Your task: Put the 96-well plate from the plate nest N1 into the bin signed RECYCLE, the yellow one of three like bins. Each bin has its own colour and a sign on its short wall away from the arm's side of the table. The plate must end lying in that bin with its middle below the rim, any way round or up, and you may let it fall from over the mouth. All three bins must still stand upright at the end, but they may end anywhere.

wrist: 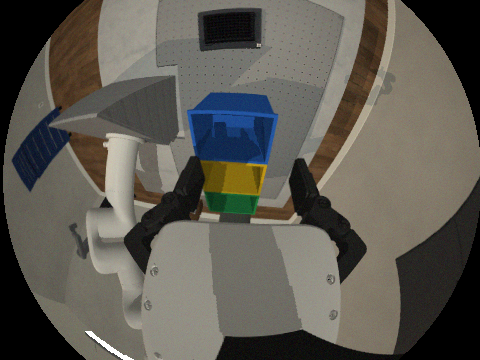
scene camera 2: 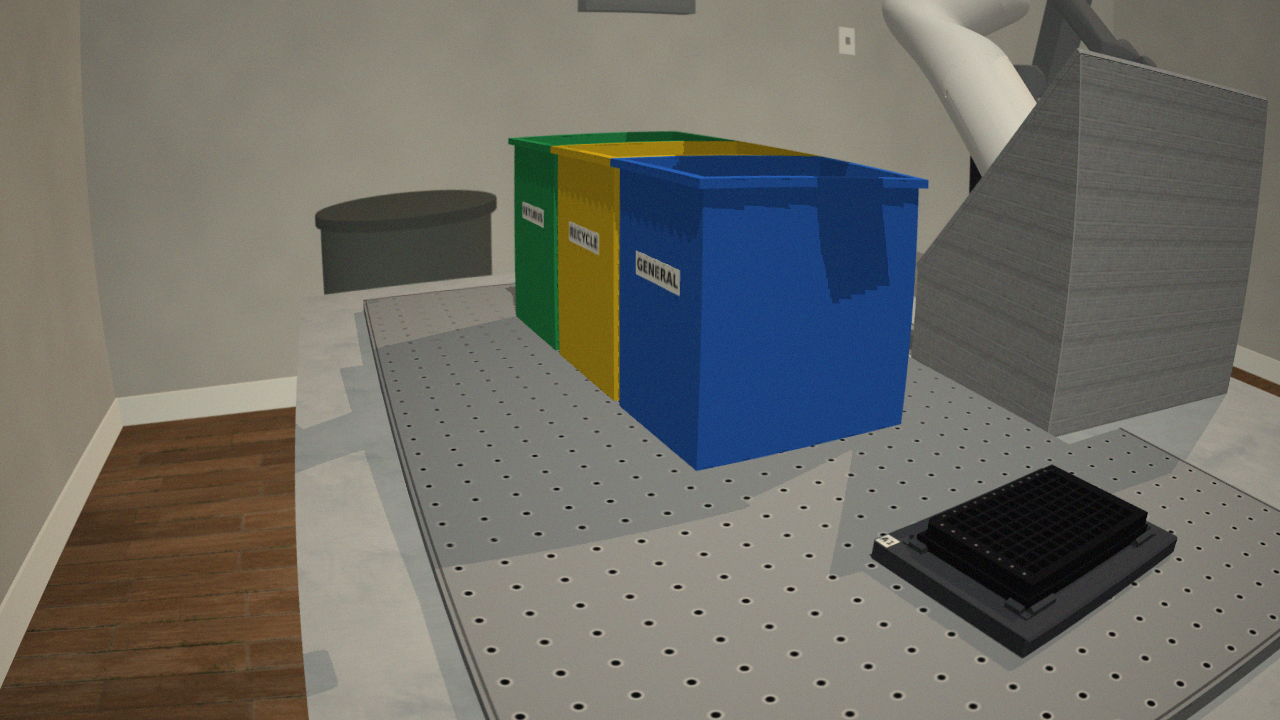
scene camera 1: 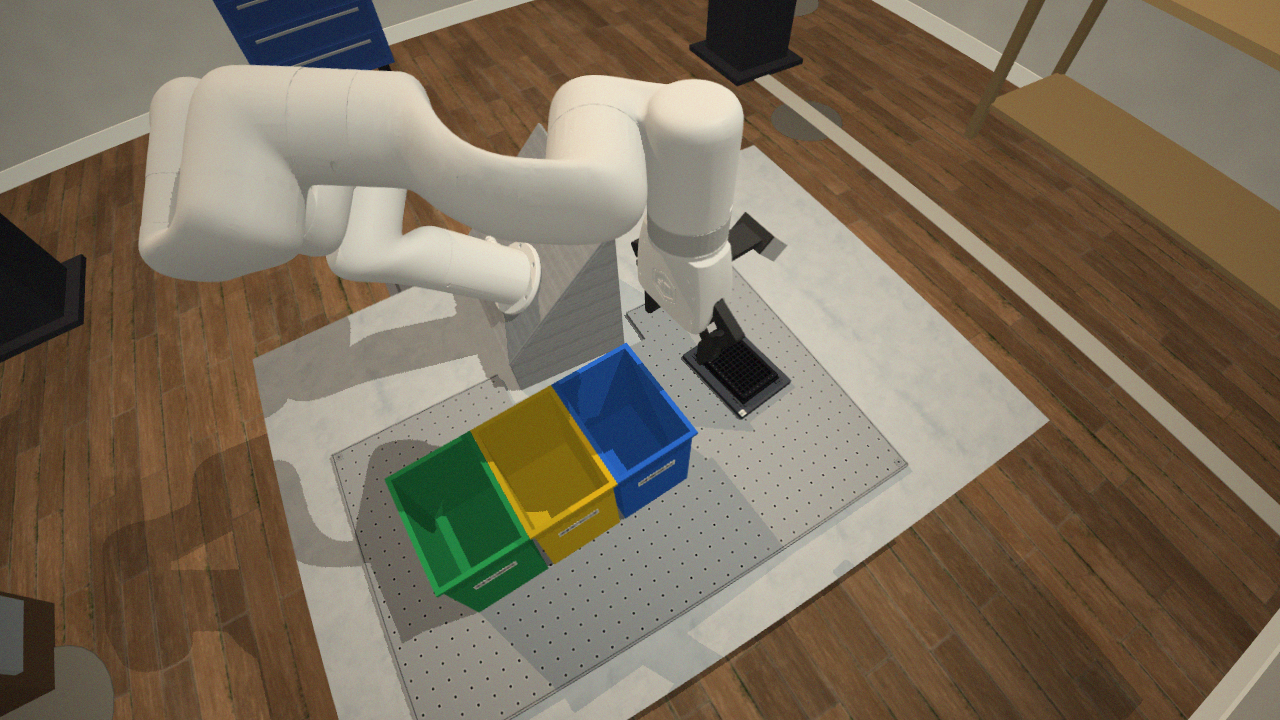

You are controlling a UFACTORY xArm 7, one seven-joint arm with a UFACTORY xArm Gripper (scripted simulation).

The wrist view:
gripper: 246,168
black 96-well plate: 210,36
blue general bin: 217,135
yellow recycle bin: 224,177
green bin: 230,203
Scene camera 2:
black 96-well plate: 1033,537
blue general bin: 758,314
yellow recycle bin: 588,192
green bin: 535,172
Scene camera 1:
gripper: 682,331
black 96-well plate: 732,375
blue general bin: 629,419
yellow recycle bin: 536,445
green bin: 449,505
